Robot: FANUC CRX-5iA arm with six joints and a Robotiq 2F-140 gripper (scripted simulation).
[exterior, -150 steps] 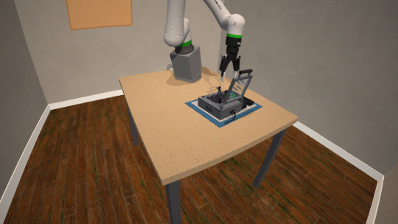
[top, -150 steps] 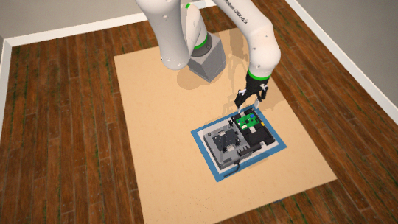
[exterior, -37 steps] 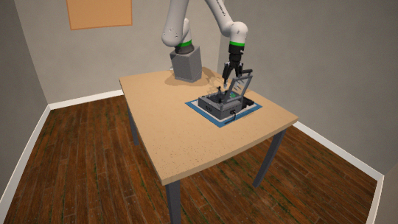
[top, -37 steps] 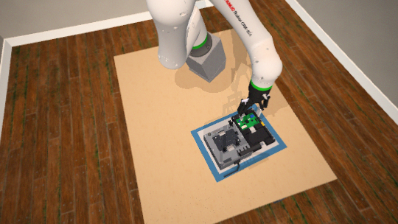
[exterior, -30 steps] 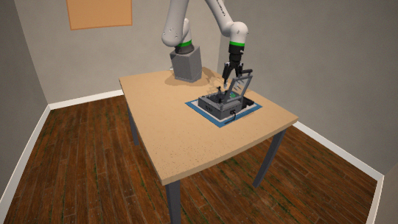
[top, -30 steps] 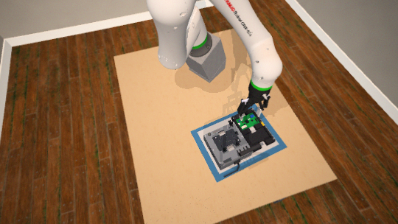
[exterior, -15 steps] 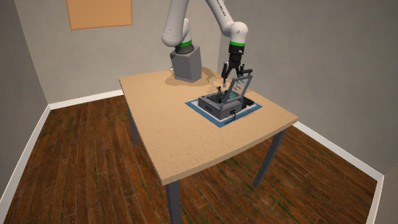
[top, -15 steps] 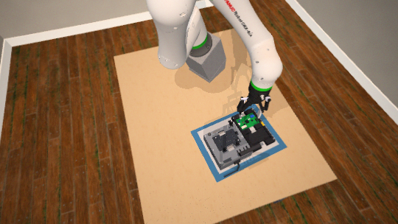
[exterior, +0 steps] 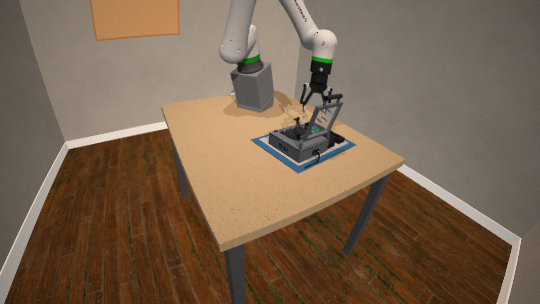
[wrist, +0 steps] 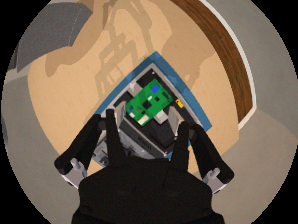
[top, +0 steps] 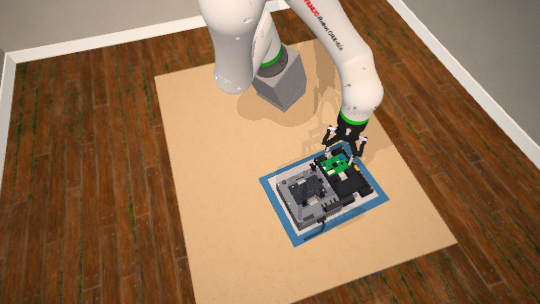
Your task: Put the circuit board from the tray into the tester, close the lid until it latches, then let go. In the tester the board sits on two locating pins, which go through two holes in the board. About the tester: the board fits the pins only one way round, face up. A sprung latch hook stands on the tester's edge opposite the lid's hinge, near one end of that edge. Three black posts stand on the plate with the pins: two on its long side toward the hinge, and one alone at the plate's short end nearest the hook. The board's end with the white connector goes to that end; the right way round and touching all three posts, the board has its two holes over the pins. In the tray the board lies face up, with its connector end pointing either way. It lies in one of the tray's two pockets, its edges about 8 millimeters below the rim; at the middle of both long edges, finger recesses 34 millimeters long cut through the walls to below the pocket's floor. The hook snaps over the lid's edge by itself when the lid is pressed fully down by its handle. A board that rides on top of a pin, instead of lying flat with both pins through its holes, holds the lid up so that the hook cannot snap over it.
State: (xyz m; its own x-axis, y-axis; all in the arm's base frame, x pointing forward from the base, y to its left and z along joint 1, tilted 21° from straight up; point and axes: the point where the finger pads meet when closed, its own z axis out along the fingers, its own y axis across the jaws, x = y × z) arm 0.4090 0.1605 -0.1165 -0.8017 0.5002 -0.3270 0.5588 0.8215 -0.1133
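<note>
Now: hand 8 cm above the circuit board. Also, from my hand: tester lid: 22 cm ahead, 12 cm to the right, 9 cm above; then tester: 12 cm ahead, 11 cm to the right, 2 cm above.
</note>
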